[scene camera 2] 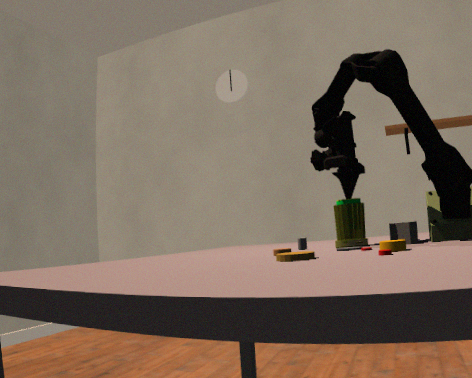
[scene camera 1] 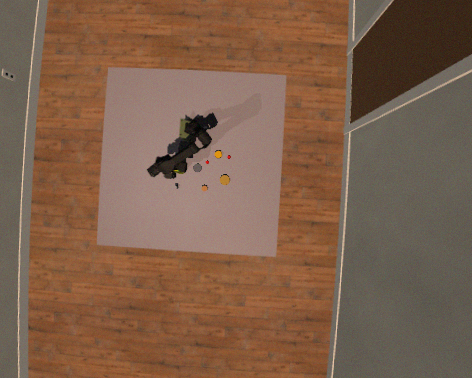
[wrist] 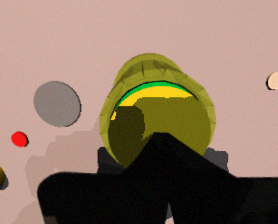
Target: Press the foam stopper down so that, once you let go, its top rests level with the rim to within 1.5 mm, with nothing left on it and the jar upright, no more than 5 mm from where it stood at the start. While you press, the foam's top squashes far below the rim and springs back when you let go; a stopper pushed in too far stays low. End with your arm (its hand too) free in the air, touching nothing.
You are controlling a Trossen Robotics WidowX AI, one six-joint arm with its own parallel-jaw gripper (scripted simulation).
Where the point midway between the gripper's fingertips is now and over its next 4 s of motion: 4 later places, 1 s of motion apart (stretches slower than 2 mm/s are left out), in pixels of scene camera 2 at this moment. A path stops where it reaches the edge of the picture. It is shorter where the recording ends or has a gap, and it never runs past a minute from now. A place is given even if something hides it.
The gripper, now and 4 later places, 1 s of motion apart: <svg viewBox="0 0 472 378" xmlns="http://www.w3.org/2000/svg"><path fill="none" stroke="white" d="M348 199L348 200L348 201L345 172L347 192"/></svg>
